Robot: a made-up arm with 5 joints.
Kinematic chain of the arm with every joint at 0, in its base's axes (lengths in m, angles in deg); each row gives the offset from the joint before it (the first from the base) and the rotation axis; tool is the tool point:
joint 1: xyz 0 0 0.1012 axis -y
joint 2: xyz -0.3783 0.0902 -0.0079 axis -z
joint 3: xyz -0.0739 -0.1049 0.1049 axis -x
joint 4: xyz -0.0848 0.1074 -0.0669 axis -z
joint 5: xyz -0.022 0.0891 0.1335 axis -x
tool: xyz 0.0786 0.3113 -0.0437
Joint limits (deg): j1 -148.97..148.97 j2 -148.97..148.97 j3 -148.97..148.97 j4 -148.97..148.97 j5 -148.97..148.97
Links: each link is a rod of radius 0.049 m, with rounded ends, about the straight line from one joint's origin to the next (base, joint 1, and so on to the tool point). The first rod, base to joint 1, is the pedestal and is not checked.
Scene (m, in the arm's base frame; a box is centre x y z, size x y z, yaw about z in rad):
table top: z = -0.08
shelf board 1: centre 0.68 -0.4 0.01 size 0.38 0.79 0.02 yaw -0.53
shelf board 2: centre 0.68 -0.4 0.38 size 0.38 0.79 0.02 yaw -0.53
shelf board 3: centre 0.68 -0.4 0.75 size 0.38 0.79 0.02 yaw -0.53
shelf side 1: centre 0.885 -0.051 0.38 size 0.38 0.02 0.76 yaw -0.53
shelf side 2: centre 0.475 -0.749 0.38 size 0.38 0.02 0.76 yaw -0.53
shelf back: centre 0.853 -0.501 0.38 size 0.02 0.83 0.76 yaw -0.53
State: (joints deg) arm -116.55 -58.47 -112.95 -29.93 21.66
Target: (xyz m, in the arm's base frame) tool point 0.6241 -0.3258 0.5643
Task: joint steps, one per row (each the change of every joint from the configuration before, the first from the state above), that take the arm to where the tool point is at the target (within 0.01 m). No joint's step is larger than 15 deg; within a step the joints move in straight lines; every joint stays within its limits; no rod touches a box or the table.
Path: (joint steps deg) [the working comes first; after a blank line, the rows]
Joints at the target: -105.79 -33.87 -110.56 -51.85 10.12
Straight joint move there: touches shelf board 2.

1: 11.07 -4.46 -10.07 9.29 1.36
2: 11.06 -4.47 -10.07 9.29 1.36
3: 11.07 -4.46 -10.07 9.29 1.36
4: 6.44 7.11 9.90 -7.77 4.44
5: 6.44 7.11 9.90 -7.77 4.44
6: -11.77 7.93 4.27 -11.41 -8.17
7: -11.78 7.92 4.26 -11.42 -8.16
8: -11.77 7.92 4.27 -11.42 -8.17

